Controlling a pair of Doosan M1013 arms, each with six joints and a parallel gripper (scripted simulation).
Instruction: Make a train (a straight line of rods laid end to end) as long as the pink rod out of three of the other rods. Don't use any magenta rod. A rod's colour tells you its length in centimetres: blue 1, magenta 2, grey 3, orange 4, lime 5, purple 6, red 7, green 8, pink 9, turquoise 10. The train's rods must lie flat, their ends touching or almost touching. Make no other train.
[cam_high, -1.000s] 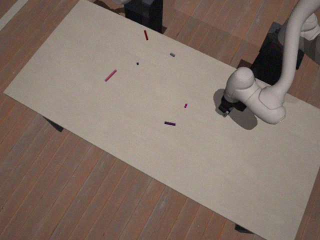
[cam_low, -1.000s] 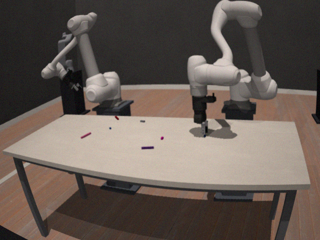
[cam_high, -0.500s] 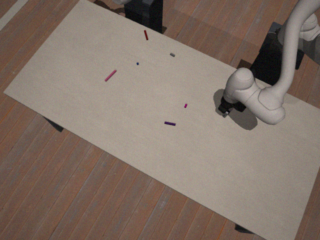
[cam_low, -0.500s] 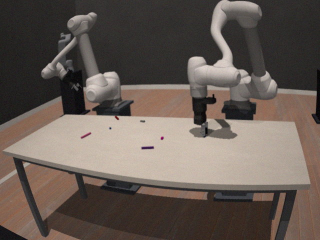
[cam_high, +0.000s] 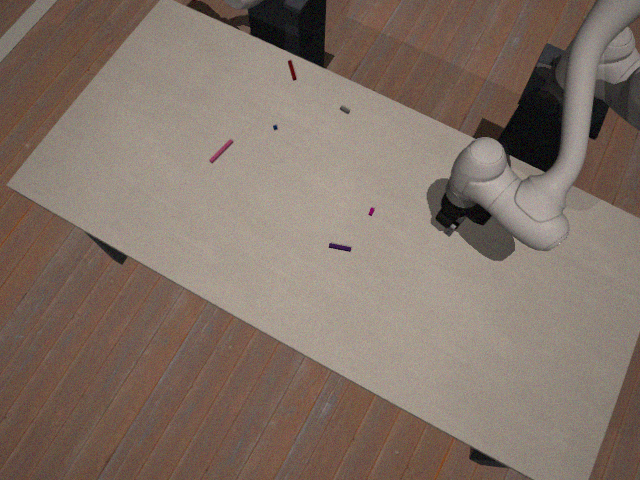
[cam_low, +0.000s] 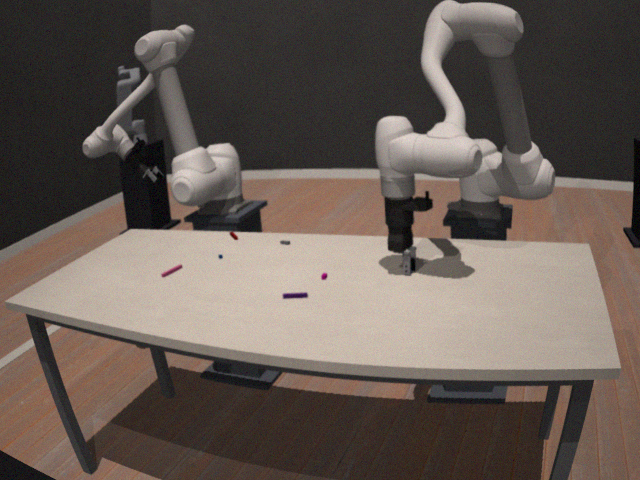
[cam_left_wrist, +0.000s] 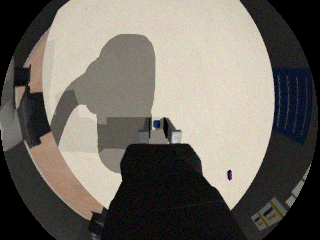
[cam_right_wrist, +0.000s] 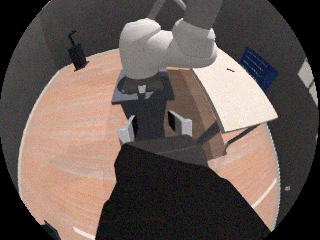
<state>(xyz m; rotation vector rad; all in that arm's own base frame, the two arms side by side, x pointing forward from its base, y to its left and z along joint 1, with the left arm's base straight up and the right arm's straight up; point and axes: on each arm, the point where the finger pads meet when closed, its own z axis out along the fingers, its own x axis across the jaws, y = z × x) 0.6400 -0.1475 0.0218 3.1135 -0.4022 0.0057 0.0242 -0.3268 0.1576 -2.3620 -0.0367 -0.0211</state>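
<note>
My left hand is 5 cm short of the magenta rod, 22 cm to the left of it and 2 cm above it. Also, from my left hand: purple rod: 19 cm ahead, 25 cm to the right, 2 cm below; grey rod: 21 cm behind, 43 cm to the right, 2 cm below; pink rod: 8 cm ahead, 69 cm to the right, 2 cm below.
</note>
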